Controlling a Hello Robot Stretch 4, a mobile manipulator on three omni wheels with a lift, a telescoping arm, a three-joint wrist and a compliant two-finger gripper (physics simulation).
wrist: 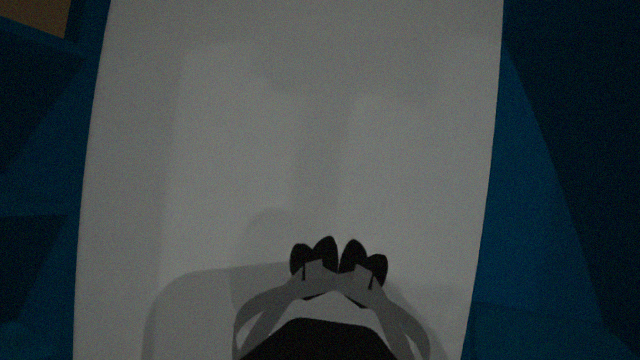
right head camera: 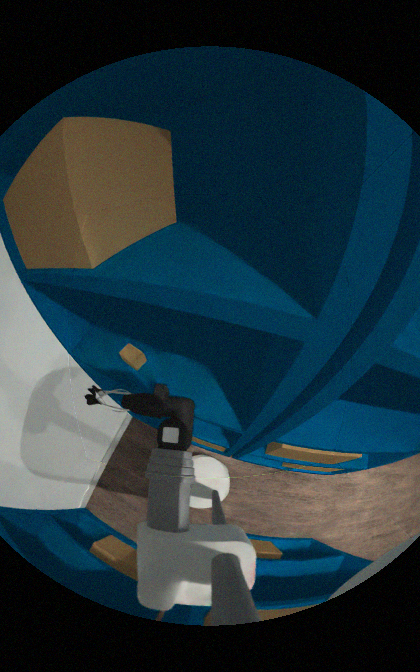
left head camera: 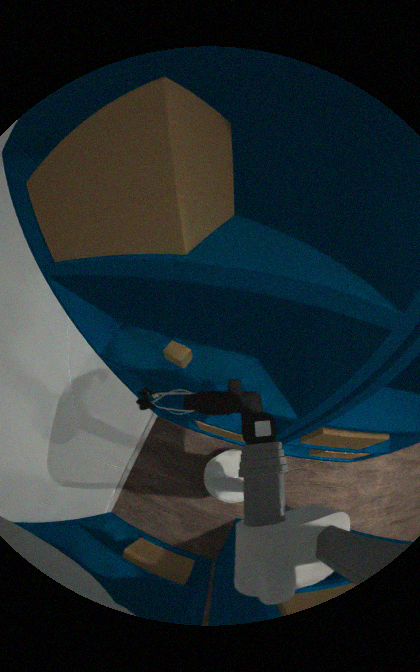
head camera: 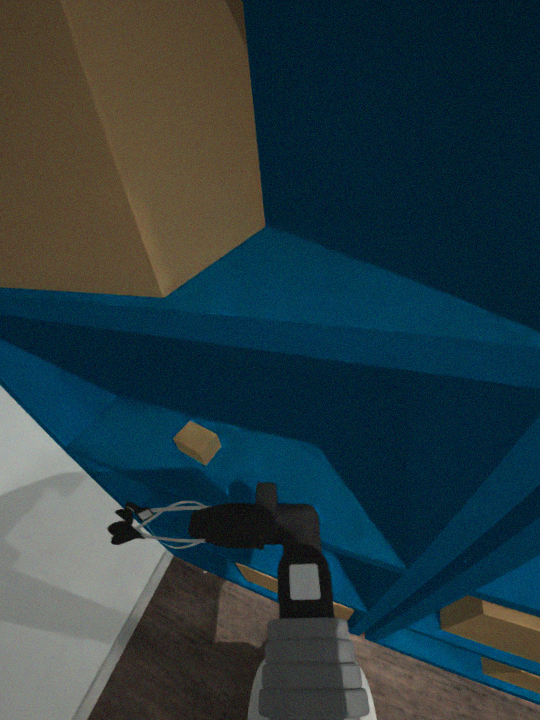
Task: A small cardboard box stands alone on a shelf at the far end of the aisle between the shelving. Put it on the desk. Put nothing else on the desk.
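Frame: origin at the robot's base, x ahead, y left, z up, level; millimetres.
Seen in the pictures: gripper, fingertip midpoint: (wrist: 339, 258) (head camera: 112, 522).
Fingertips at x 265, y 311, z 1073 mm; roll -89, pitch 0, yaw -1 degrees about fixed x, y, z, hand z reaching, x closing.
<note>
Pixels of each thing's top centre, then the offset from my fingertips to it. Level surfaces: height alone.
- small cardboard box, top centre: (head camera: 194, 436) dz -60, dx +211, dy -79 mm
- blue shelf, surface height: dz -110 mm
- big cardboard box, top centre: (head camera: 17, 20) dz +618, dx +287, dy -32 mm
A small cardboard box (head camera: 197, 442) (left head camera: 178, 354) (right head camera: 133, 356) stands alone on a blue shelf (head camera: 273, 462) (left head camera: 240, 372) (right head camera: 192, 372), below a higher shelf that bears a big box. My gripper (head camera: 123, 523) (left head camera: 145, 399) (right head camera: 92, 396) (wrist: 339, 258) is shut and empty, with its fingertips close together. In the head view it points left to the white wall, in front of the shelf's edge, and lies lower and to the left of the small box, apart from it. The small box does not show in the wrist view. The desk does not show.
A big cardboard box (head camera: 174, 145) (left head camera: 115, 200) (right head camera: 120, 190) stands on the upper shelf. The white wall (head camera: 52, 552) (left head camera: 30, 425) (wrist: 325, 150) closes the aisle's end. Flat boxes (head camera: 494, 628) (left head camera: 345, 438) (right head camera: 312, 452) lie on low shelves at right. More shelving with a box (left head camera: 160, 560) stands behind the arm.
</note>
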